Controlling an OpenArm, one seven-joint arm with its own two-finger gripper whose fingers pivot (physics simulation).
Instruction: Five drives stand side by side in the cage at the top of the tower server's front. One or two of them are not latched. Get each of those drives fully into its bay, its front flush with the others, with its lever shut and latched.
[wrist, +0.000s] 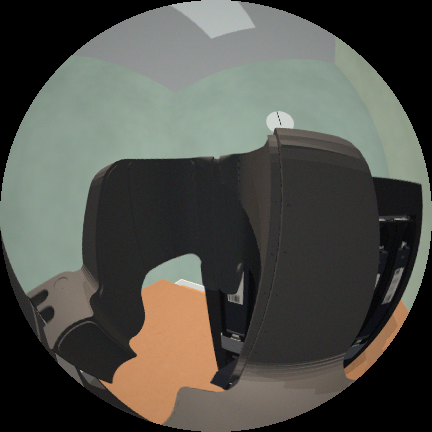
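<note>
My gripper (226, 226) is shut, with nothing seen between its fingers. Its tips are in front of the tower server's drive cage and overlap the upper part of one dark drive (236, 317) with a white label. Whether the tips touch it cannot be told. The black tower server (397, 192) shows on both sides of the large right finger. Two more labelled drives (398, 280) (382, 260) show at the right, upright in the cage, with small metal parts at their tops. The right finger hides the rest of the cage, so the open lever and the other drives cannot be made out.
The orange-brown surface (170, 330) lies below and left of the server. A pale strip (187, 284) lies at its far edge. A round white clock (280, 121) hangs on the green wall behind.
</note>
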